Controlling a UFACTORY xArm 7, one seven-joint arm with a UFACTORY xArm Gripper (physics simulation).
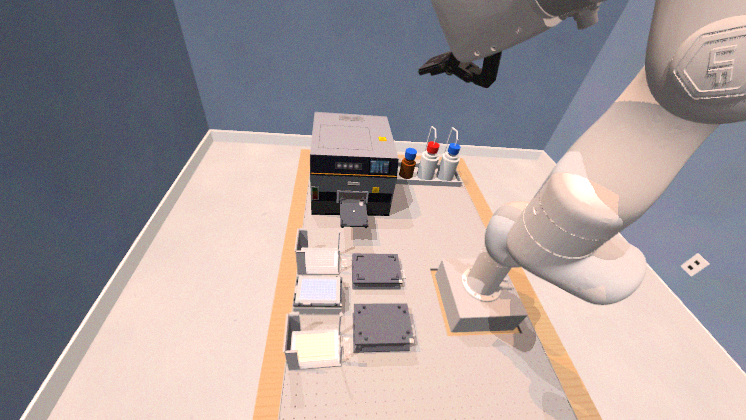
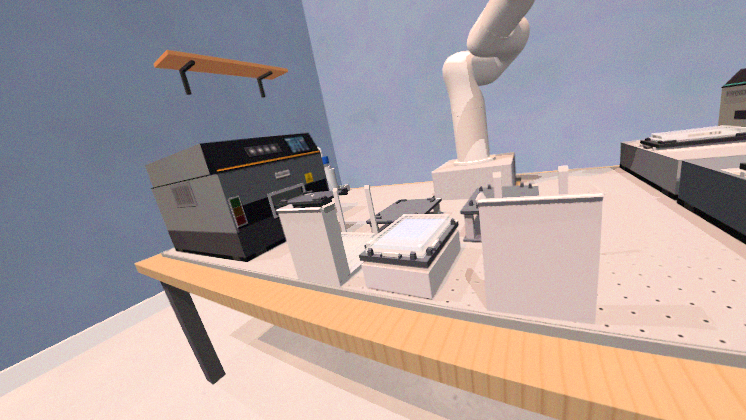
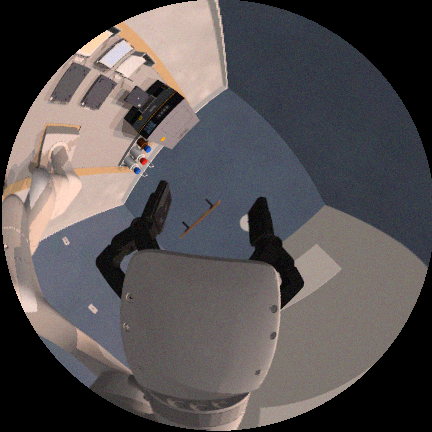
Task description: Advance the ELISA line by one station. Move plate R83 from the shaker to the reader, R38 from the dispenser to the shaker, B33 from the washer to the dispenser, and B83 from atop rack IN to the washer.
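Frame: origin at the arm's base, x ahead, y left, z up, level; millimetres.
Seen in the pictures: gripper, between the fingertips: (image 1: 408,29) (image 3: 212,196); arm's base, origin of its link: (image 1: 480,284) (image 2: 474,161) (image 3: 57,152).
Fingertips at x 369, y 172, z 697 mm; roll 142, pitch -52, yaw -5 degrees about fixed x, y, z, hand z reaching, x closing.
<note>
Offsets run from my fingertips to a thing's top centre.
My gripper (image 1: 462,73) (image 3: 212,196) is open and empty, high above the far end of the bench, far from every plate. A bluish-white plate {dx +135, dy -78, dz -715 mm} (image 1: 319,290) (image 2: 409,234) (image 3: 116,54) lies flat on a low stand between two racks. A white plate {dx +169, dy -217, dz -749 mm} (image 1: 321,261) (image 3: 131,66) is in the farther rack {dx +169, dy -217, dz -656 mm} (image 1: 302,255) (image 2: 308,240). A cream plate {dx +107, dy +76, dz -749 mm} (image 1: 314,346) (image 3: 95,44) is in the nearer rack (image 1: 291,339) (image 2: 540,255). Another white plate {dx -446, dy +298, dz -680 mm} (image 2: 696,134) lies on a grey instrument at the right. Plate labels cannot be read.
A boxy instrument {dx +139, dy -676, dz -513 mm} (image 1: 352,138) (image 2: 208,203) (image 3: 172,122) has its dark tray {dx +81, dy -396, dz -680 mm} (image 1: 353,212) (image 3: 137,96) extended. Two dark platforms, one farther {dx -45, dy -211, dz -737 mm} (image 1: 376,268) and one nearer {dx -81, dy -10, dz -714 mm} (image 1: 382,324), stand beside the racks. A brown bottle (image 1: 408,166) and two white bottles stand behind. A wall shelf (image 2: 219,65) (image 3: 200,220) shows.
</note>
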